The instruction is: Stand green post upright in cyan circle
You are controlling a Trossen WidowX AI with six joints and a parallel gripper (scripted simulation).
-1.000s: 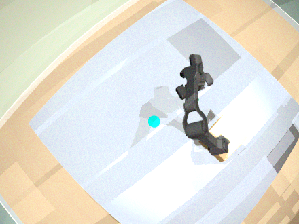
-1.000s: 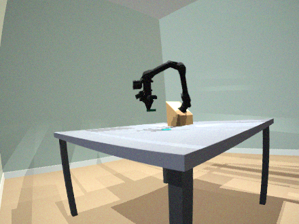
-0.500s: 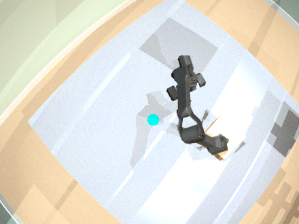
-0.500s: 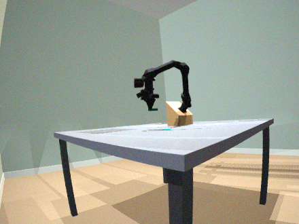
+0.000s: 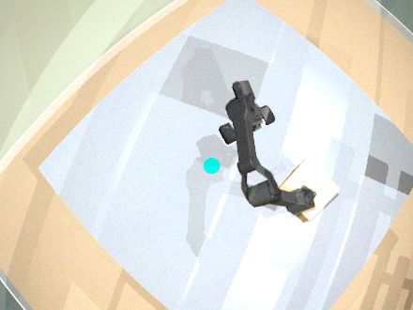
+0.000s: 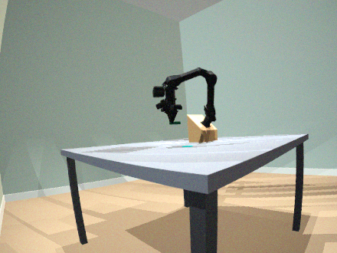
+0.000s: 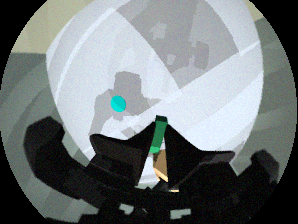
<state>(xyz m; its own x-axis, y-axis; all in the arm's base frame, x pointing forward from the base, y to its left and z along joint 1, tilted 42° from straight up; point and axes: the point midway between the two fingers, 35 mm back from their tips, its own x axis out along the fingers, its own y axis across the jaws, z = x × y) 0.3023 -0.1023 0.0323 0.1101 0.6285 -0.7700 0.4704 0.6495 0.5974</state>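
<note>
My gripper tip is now 40 mm short of the cyan circle, 130 mm to the right of it and 140 mm above it. Also, from my gripper tip: green post 20 mm behind, 10 mm to the left.
</note>
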